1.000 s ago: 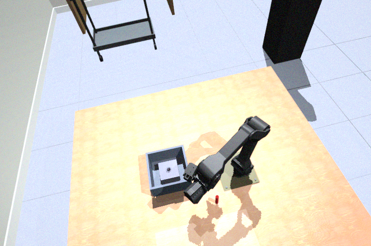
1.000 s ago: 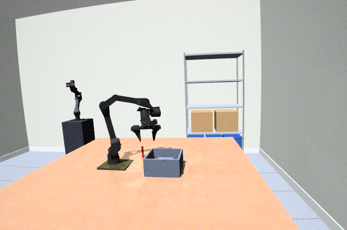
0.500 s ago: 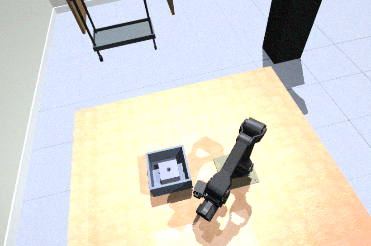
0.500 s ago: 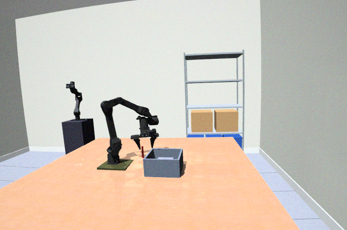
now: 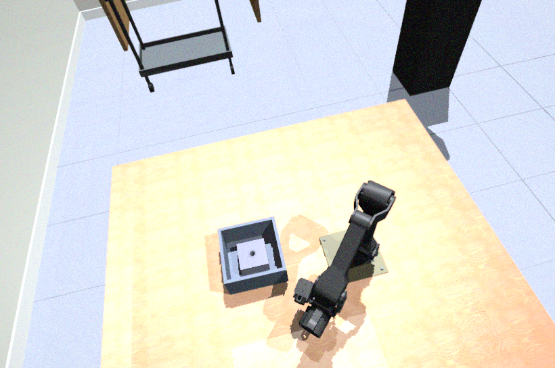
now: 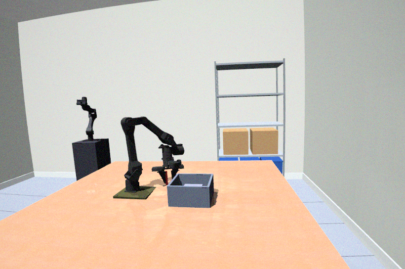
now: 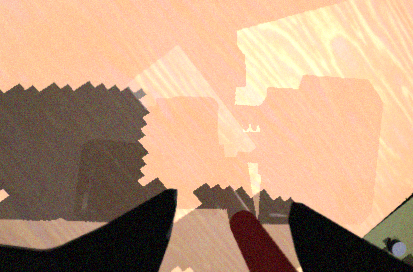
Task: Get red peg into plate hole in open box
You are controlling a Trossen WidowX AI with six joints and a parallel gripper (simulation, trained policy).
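Right now the red peg is 2 cm behind my gripper tip and 3 cm above it. The rest, counted from my gripper tip: box (16 cm ahead, 19 cm to the right, 2 cm above).
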